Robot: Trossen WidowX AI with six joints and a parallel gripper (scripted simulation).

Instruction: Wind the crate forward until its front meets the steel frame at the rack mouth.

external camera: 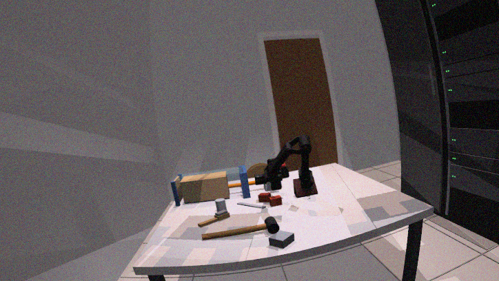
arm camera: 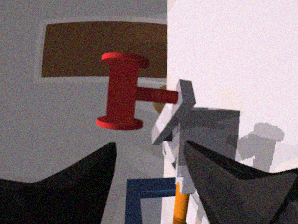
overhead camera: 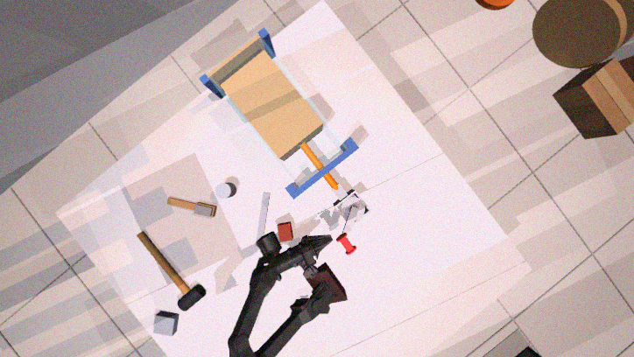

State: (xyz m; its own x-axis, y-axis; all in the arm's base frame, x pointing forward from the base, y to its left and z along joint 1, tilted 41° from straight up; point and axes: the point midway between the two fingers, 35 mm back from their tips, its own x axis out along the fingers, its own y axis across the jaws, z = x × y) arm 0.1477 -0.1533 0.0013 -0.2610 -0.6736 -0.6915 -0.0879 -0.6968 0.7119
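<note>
My gripper tip is now 40 mm past the red knob, 20 mm to the left of it and 10 mm below it. From my gripper tip the other things lie so: grey winch: 120 mm to the right, 100 mm below; then blue steel frame: 170 mm ahead, 120 mm to the right, 30 mm below; then grey crank bar: 20 mm behind, 60 mm to the right, 20 mm below.
</note>
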